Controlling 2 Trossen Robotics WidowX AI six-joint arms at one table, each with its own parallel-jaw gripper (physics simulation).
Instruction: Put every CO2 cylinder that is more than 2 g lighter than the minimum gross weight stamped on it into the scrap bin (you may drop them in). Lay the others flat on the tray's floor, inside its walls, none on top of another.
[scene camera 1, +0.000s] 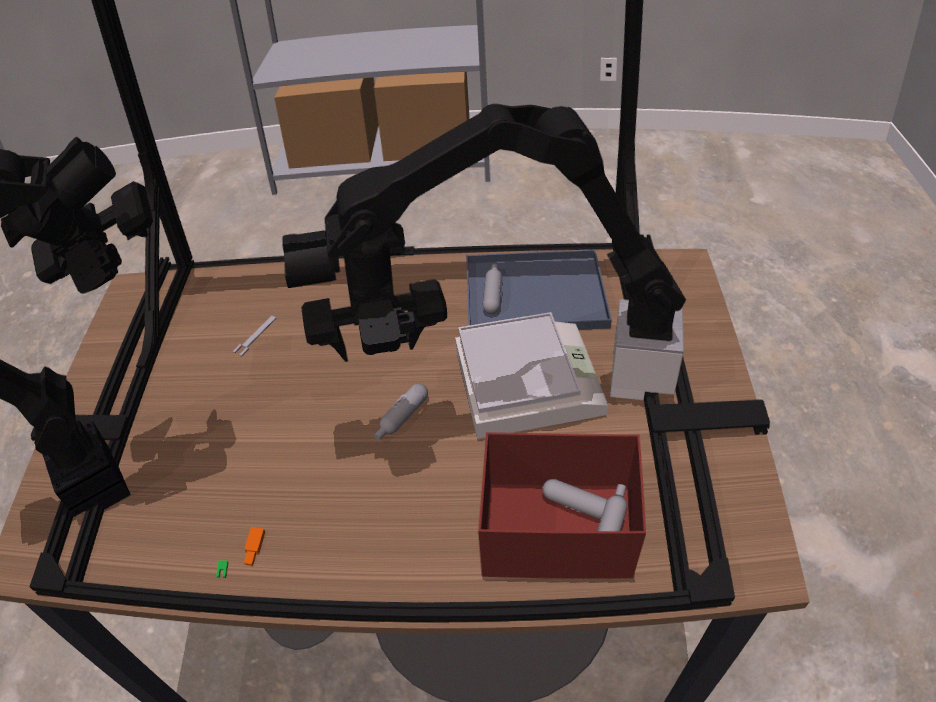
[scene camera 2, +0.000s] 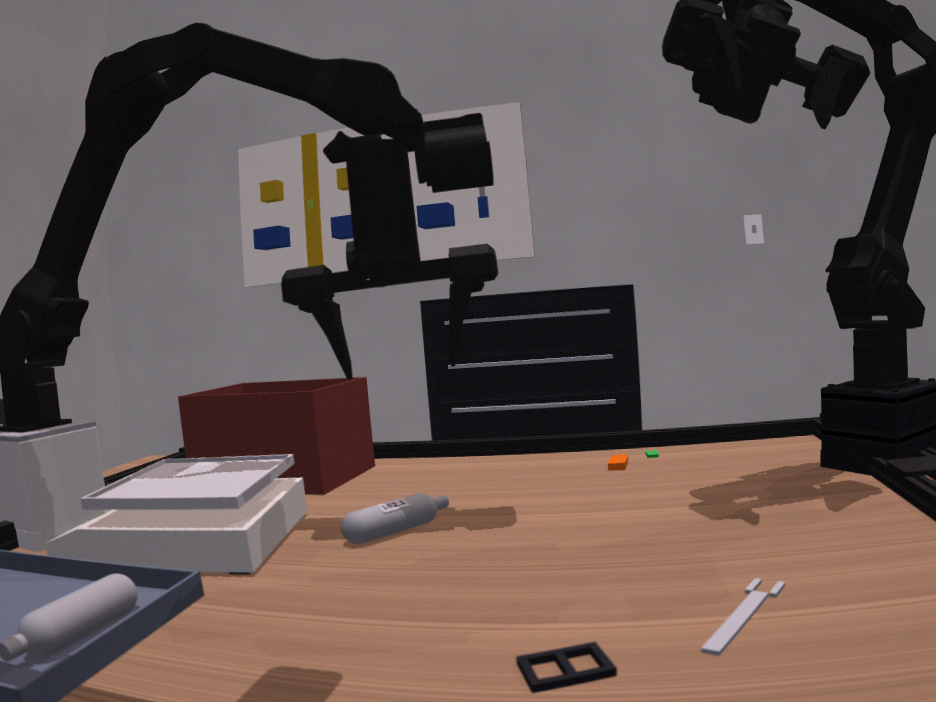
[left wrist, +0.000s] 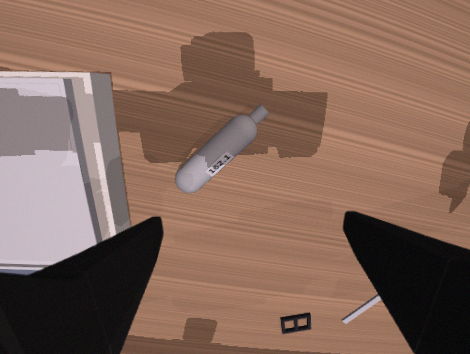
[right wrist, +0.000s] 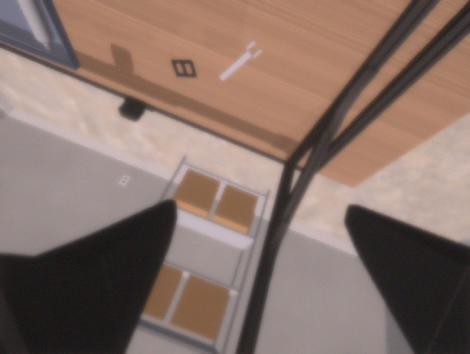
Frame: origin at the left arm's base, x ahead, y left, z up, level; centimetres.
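Seen in the pictures: left gripper, between the fingertips: (scene camera 1: 378, 353) (scene camera 2: 401, 372) (left wrist: 253, 222); right gripper, between the fingertips: (scene camera 1: 123, 246) (scene camera 2: 782, 109) (right wrist: 261, 210); left arm's base, origin of its link: (scene camera 1: 650, 324) (scene camera 2: 33, 426); right arm's base, origin of its link: (scene camera 1: 73, 455) (scene camera 2: 881, 384).
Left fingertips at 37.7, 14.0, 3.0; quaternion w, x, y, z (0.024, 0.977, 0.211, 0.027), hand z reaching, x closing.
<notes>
Pixels of each thing's middle, then the offset from my left fingertips to it, as dx, dy, dz. "spot": a spot on its surface instead.
- grey cylinder, middle of its body: (scene camera 2: 396, 515) (left wrist: 220, 150) (scene camera 1: 401, 411) -1.5, -0.6, -13.0
- scale, a spot on its surface: (scene camera 2: 173, 544) spot: -13.6, -17.1, -11.7
- blue tray, middle of its body: (scene camera 2: 3, 613) (scene camera 1: 536, 289) (right wrist: 4, 5) -18.3, -31.2, -13.5
- red bin, middle of its body: (scene camera 1: 561, 507) (scene camera 2: 277, 432) -27.4, +16.0, -8.5
- forked tool, middle of its body: (scene camera 2: 743, 613) (scene camera 1: 255, 335) (left wrist: 370, 303) (right wrist: 238, 63) +29.1, -14.6, -14.4
- black two-window frame, middle of its body: (scene camera 2: 565, 666) (left wrist: 295, 323) (right wrist: 184, 68) +19.7, -22.1, -14.3
- orange piece, middle of its body: (scene camera 2: 619, 460) (scene camera 1: 253, 546) +14.0, +26.2, -14.1
- green piece, middle of its body: (scene camera 2: 652, 453) (scene camera 1: 222, 569) +17.4, +30.6, -14.3
A grey cylinder (scene camera 1: 402, 411) (scene camera 2: 389, 517) (left wrist: 220, 150) labelled 162.1 lies on the table beside the scale (scene camera 1: 514, 355) (scene camera 2: 173, 544) (left wrist: 40, 200), whose pan is empty. My left gripper (scene camera 1: 378, 352) (scene camera 2: 401, 370) (left wrist: 253, 222) is open and empty, above the table near this cylinder. One cylinder (scene camera 1: 492, 290) (scene camera 2: 79, 615) (right wrist: 36, 22) lies in the blue tray (scene camera 1: 607, 298) (right wrist: 62, 42). In the red bin (scene camera 1: 559, 555) (scene camera 2: 249, 423) lie one cylinder (scene camera 1: 574, 498) and another cylinder (scene camera 1: 613, 515), touching or overlapping. My right gripper (right wrist: 261, 210) is open and empty, raised away from them.
A forked tool (scene camera 1: 260, 330) (scene camera 2: 734, 621) (right wrist: 236, 65) and a black two-window frame (left wrist: 296, 323) (right wrist: 184, 68) lie on the table. An orange piece (scene camera 1: 254, 541) (scene camera 2: 617, 461) and a green piece (scene camera 1: 221, 566) (scene camera 2: 651, 454) lie near another edge. Black rails and posts border the table.
</notes>
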